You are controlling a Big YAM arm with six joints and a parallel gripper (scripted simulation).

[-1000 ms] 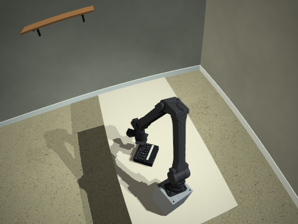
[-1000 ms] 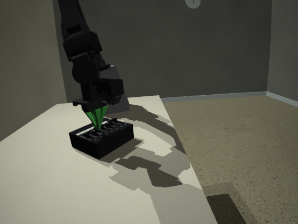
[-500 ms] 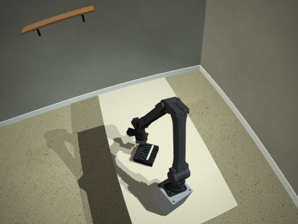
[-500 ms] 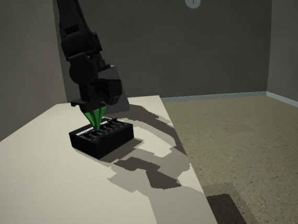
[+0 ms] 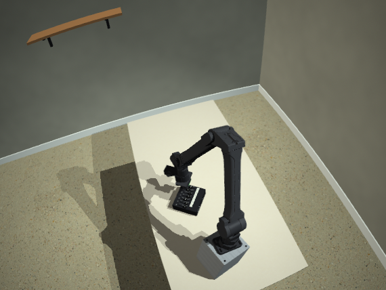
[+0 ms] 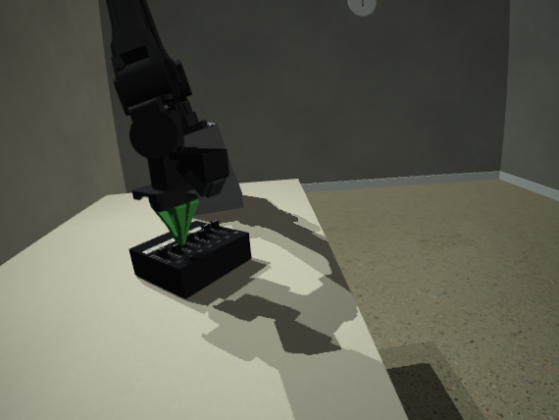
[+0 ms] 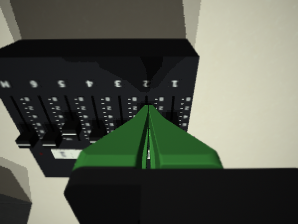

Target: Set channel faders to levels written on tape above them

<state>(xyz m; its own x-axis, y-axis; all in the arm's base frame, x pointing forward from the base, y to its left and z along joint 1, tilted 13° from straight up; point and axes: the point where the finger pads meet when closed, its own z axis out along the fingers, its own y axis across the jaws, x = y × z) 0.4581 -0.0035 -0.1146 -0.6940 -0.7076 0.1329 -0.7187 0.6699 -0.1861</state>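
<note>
Right now the channel 2 fader is 10 mm behind my hand, 10 mm to the right of it and 20 mm below it. The rest, counted from my hand: master fader cap (110 mm behind, 50 mm to the left, 20 mm below); channel 1 fader cap (30 mm to the right, 20 mm below).
</note>
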